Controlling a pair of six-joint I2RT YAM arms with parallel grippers.
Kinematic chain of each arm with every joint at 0, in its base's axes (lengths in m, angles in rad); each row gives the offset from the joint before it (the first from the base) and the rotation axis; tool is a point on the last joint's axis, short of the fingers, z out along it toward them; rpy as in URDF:
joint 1: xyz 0 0 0.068 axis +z
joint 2: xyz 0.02 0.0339 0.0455 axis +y
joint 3: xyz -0.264 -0.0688 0 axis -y
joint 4: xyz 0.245 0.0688 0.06 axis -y
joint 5: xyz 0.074 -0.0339 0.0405 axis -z
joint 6: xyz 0.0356 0 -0.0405 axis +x
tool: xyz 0 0 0 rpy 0 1.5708 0
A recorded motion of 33 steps. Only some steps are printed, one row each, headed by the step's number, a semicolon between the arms.
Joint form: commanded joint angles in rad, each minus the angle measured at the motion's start. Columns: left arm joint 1, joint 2, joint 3, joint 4, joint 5, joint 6; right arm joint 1, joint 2, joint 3, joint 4, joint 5, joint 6.
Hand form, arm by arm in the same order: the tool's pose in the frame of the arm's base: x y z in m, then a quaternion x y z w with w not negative. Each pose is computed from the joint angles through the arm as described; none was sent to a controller.
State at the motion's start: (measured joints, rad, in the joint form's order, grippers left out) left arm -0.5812 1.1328 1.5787 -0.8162 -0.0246 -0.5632; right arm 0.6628 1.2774 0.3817 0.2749 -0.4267 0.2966
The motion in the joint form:
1: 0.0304 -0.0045 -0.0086 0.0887 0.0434 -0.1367; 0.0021 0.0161 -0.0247 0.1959 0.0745 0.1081
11: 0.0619 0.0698 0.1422 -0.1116 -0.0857 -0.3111; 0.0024 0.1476 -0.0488 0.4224 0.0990 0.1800
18: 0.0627 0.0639 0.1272 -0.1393 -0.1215 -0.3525; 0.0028 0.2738 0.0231 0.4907 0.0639 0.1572
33: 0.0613 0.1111 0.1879 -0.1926 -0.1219 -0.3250; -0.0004 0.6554 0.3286 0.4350 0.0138 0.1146
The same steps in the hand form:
1: 0.1768 -0.1094 0.4802 -0.05401 0.79873 -0.35687 0.48141; 0.1791 0.1560 0.1574 -0.19989 0.81902 0.39167 0.36858
11: 0.1829 -0.1000 0.4897 -0.17717 0.81638 -0.31617 0.44963; 0.1874 0.1616 0.1434 -0.16738 0.80874 0.40994 0.38713
18: 0.1821 -0.0979 0.4839 -0.20462 0.81954 -0.30287 0.44131; 0.2046 0.1767 0.1390 -0.18665 0.79931 0.41931 0.38786
33: 0.1884 -0.1019 0.4868 -0.19355 0.83284 -0.28543 0.43294; 0.2644 0.2243 0.0983 -0.20850 0.82531 0.40471 0.33405

